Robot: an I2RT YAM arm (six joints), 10 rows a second.
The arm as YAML. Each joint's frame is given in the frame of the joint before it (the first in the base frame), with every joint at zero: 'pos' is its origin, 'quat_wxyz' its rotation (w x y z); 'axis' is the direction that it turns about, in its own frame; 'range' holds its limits. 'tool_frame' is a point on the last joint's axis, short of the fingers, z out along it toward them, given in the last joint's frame.
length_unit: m
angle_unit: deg
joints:
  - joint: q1
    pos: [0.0, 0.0, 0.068]
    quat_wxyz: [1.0, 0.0, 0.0, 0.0]
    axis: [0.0, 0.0, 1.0]
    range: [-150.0, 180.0]
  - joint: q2
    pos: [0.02, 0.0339, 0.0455]
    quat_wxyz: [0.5, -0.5, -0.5, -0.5]
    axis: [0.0, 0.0, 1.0]
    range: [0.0, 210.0]
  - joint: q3
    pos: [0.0, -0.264, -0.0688]
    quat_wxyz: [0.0, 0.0, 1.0, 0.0]
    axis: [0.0, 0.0, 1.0]
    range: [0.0, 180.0]
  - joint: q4
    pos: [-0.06, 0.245, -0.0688]
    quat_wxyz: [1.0, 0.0, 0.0, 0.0]
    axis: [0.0, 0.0, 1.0]
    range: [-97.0, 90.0]
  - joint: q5
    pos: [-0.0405, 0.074, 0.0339]
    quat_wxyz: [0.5, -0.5, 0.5, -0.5]
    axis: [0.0, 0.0, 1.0]
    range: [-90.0, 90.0]
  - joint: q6
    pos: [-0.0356, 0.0, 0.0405]
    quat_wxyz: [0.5, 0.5, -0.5, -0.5]
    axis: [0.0, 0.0, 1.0]
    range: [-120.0, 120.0]
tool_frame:
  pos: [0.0, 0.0, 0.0]
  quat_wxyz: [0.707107, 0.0, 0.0, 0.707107]
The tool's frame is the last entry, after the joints.
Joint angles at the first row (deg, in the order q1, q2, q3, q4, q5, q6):
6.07, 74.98, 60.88, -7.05, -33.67, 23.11
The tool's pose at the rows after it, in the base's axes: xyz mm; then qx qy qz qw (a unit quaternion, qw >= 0):
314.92, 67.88, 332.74, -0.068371, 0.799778, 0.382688, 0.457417
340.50, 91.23, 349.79, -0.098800, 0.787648, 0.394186, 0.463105
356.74, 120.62, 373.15, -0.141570, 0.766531, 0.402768, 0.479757
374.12, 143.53, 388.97, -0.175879, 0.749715, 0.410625, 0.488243
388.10, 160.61, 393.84, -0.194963, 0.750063, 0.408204, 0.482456
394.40, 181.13, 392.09, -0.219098, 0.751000, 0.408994, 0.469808
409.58, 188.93, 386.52, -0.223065, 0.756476, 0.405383, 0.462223
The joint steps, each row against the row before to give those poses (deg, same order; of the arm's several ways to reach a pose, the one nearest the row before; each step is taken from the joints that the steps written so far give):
2.51, 4.66, 4.02, 1.29, -0.79, -0.02
3.15, 6.38, 8.62, -0.13, 0.05, -0.48
3.93, 5.03, 8.89, -0.50, 0.52, -1.57
2.45, 5.46, 8.66, -1.20, -0.57, -1.64
1.64, 4.70, 7.01, -3.37, 0.22, -1.77
2.27, 3.50, 4.59, -2.73, -0.02, -1.86
0.20, 4.15, 4.73, -2.02, 0.02, -0.81

